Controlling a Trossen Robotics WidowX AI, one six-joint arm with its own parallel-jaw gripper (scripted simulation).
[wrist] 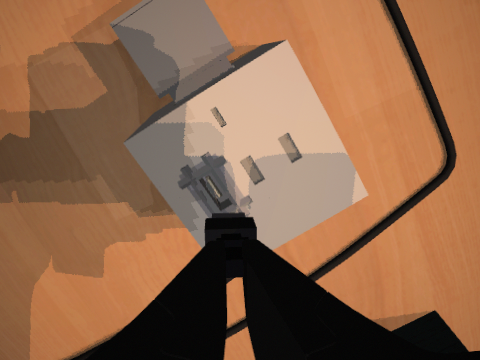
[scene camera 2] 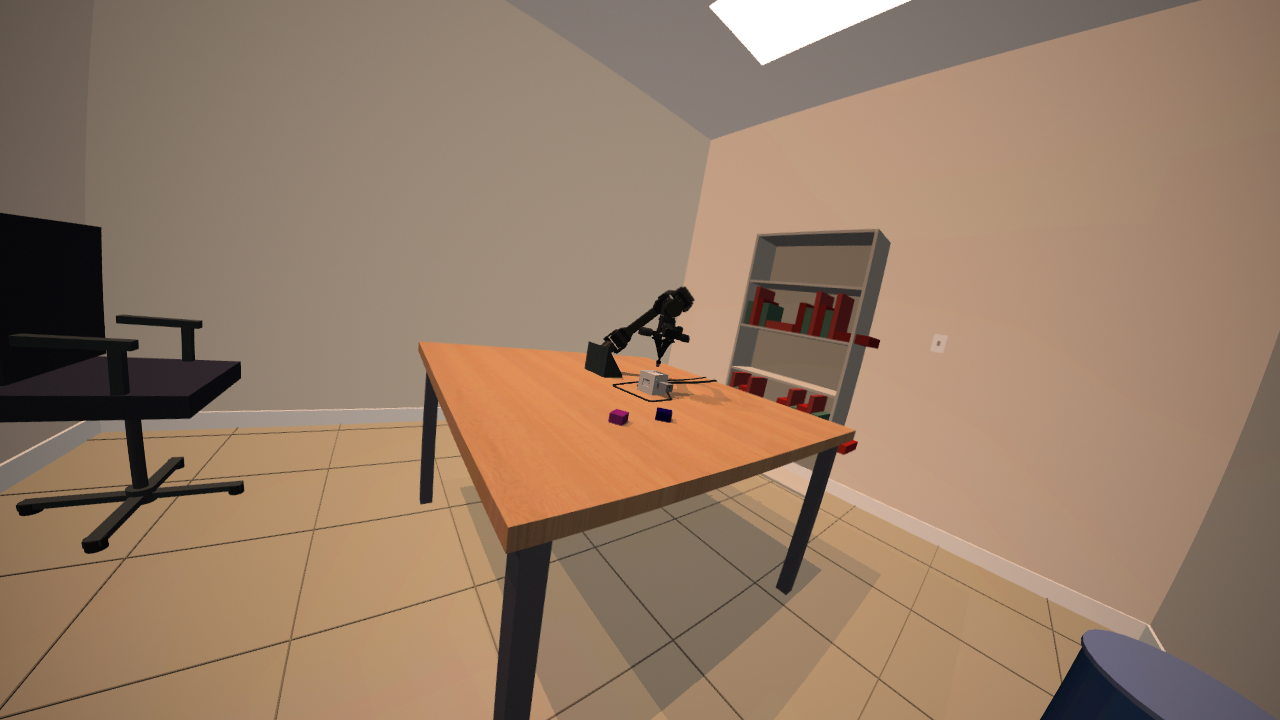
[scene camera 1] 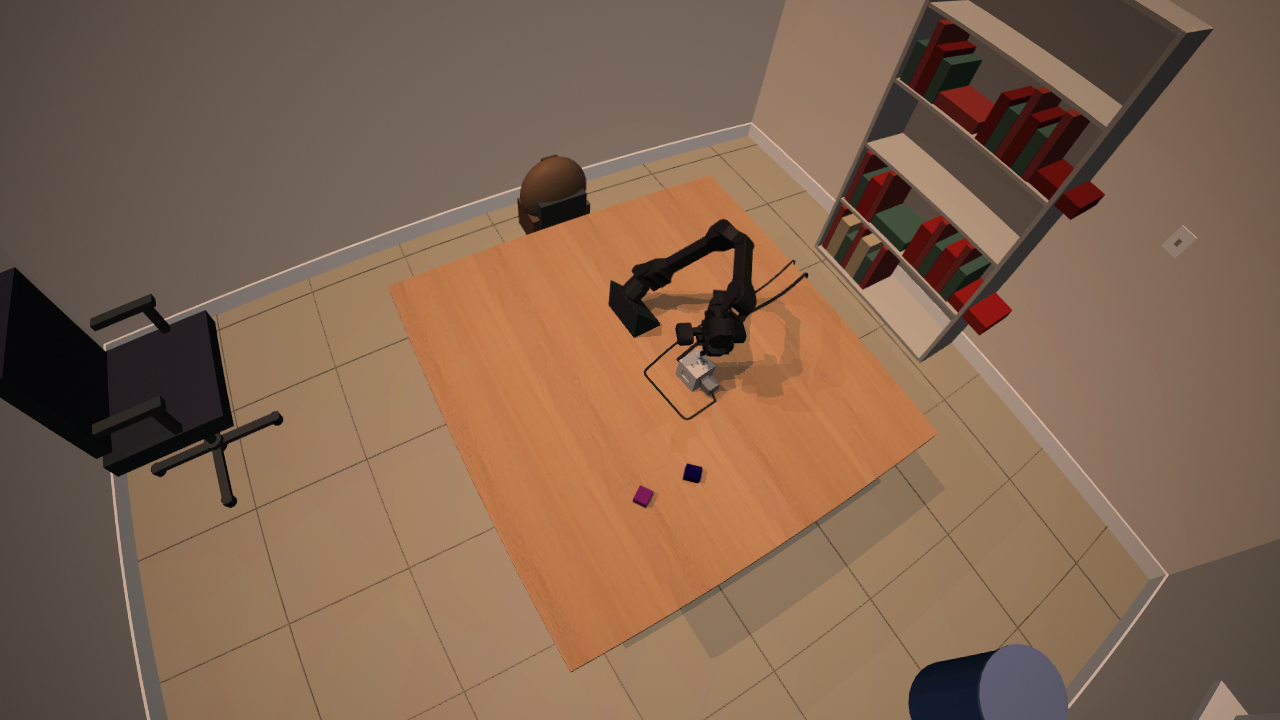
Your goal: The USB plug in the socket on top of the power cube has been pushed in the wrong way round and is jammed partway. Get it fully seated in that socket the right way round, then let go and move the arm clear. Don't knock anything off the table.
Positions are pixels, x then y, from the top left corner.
Scene:
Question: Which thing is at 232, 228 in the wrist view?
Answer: A black USB plug.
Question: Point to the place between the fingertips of my gripper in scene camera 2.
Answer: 659, 357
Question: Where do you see a grey block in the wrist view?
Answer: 178, 54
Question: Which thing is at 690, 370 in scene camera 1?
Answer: A light grey power cube.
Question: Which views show my gripper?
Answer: The wrist view, scene camera 2 and scene camera 1: all of them.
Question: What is my gripper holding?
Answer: A black USB plug.

